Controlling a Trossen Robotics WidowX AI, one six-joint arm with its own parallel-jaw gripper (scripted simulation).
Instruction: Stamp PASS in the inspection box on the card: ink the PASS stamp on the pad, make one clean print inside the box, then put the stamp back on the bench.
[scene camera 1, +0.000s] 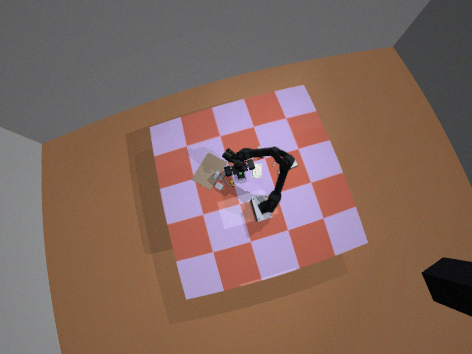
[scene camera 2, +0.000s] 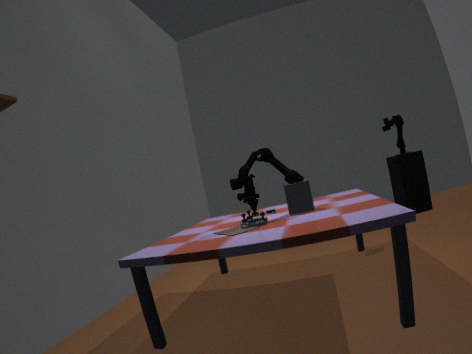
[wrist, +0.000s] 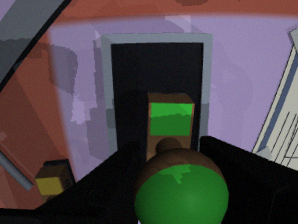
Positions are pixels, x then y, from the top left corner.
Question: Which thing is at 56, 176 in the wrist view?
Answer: A yellow-topped stamp.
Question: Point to my gripper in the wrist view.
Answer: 169, 149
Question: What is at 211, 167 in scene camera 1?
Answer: A brown clipboard.
